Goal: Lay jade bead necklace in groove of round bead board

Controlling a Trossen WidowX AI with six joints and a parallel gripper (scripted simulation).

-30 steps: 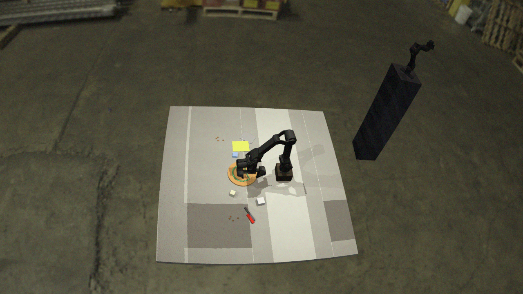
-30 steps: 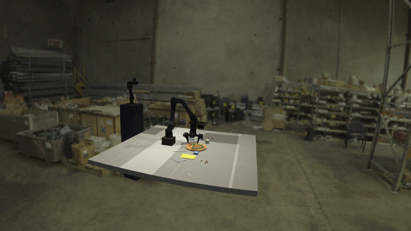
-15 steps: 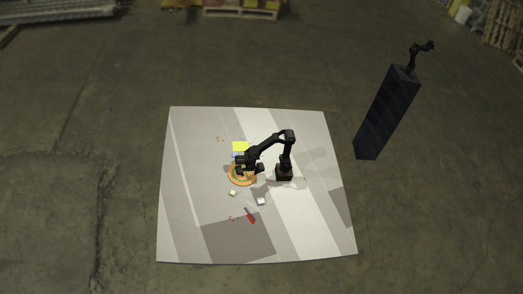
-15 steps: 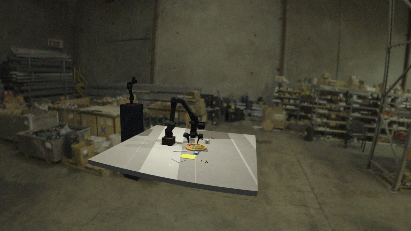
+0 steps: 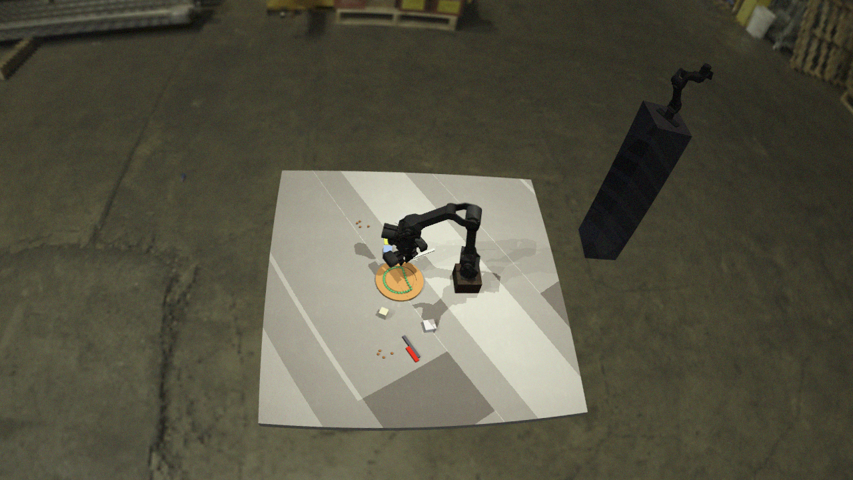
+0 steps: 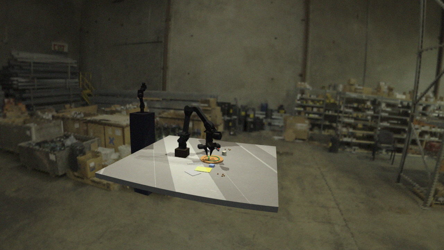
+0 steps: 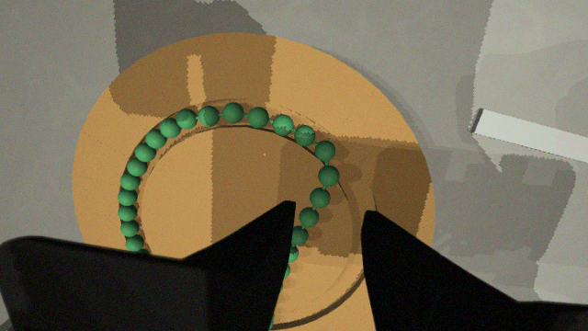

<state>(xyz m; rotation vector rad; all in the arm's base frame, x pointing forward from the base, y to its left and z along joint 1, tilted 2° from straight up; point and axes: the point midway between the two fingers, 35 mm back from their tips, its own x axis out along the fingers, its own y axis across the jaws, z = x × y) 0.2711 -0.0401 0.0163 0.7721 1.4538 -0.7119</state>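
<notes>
Now: the blue block 60 mm ahead of my gripper tip, 100 mm to the right of it and 40 mm below it. Also, from my gripper tip: yellow pad 20 mm ahead, 180 mm to the right, 50 mm below; white strip 90 mm behind, 100 mm to the right, 50 mm below; cream cube 70 mm ahead, 230 mm to the left, 40 mm below.
</notes>
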